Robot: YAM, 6 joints.
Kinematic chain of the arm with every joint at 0, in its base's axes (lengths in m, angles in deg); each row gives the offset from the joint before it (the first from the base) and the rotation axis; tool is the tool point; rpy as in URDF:
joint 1: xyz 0 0 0.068 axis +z
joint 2: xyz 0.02 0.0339 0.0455 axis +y
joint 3: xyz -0.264 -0.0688 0 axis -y
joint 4: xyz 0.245 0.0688 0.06 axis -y
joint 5: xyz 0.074 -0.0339 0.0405 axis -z
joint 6: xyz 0.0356 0 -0.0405 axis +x
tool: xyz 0 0 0 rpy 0 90 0
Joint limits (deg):
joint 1: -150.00..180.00
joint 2: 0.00..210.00
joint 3: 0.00..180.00
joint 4: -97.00..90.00
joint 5: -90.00..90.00
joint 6: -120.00..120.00
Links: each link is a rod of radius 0.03 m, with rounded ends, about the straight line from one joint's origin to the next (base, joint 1, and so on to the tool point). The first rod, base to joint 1, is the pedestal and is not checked.
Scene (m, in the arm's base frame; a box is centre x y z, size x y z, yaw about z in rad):
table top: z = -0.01
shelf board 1: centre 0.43 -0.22 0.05 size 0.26 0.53 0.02 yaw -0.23
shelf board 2: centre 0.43 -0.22 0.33 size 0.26 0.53 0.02 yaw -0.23
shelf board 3: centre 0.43 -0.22 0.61 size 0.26 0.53 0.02 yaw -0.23
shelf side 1: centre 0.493 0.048 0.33 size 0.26 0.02 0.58 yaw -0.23
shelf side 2: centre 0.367 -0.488 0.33 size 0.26 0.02 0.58 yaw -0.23
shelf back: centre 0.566 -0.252 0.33 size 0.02 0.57 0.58 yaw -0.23
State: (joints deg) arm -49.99 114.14 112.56 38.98 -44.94 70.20
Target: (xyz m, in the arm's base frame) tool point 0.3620 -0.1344 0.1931
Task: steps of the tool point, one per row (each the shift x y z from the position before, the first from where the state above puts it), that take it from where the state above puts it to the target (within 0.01 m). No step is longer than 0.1 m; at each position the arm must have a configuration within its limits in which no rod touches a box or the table.
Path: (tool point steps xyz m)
1: -0.0695 0.0087 0.0061
2: -0.0638 0.0226 -0.0061
3: 0.0260 0.0288 -0.0525
4: 0.0169 0.0373 -0.0551
5: 0.0058 0.0434 -0.0564
6: -0.0066 0.0468 -0.0562
7: -0.0198 0.0471 -0.0546
8: 0.0509 -0.0175 0.0122
9: 0.0550 -0.0132 0.0001
10: 0.0564 -0.0073 -0.0123

